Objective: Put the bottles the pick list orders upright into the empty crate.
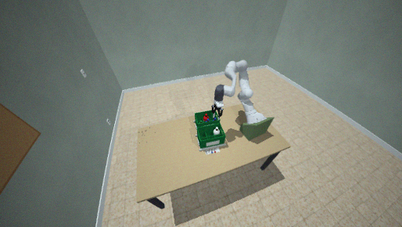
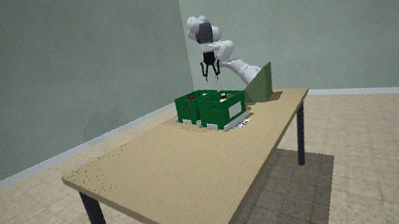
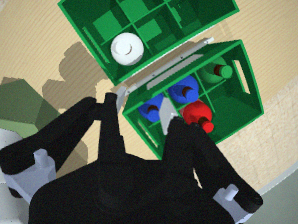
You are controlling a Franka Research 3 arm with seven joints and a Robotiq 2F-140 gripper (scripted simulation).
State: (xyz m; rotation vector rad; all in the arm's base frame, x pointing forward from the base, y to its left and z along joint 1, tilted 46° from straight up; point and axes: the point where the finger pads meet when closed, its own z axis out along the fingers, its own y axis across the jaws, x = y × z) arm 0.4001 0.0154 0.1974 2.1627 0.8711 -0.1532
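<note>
Right now my hand is 17 cm above the blue-capped bottle, 6 cm to the left of it and 1 cm past it. From my hand the other things lie so: red-labelled bottle 17 cm below, 15 cm to the right, 7 cm ahead; then white-capped bottle 17 cm below, 9 cm to the left, 2 cm ahead; then green-capped bottle 17 cm below, 16 cm ahead, 6 cm to the right.
</note>
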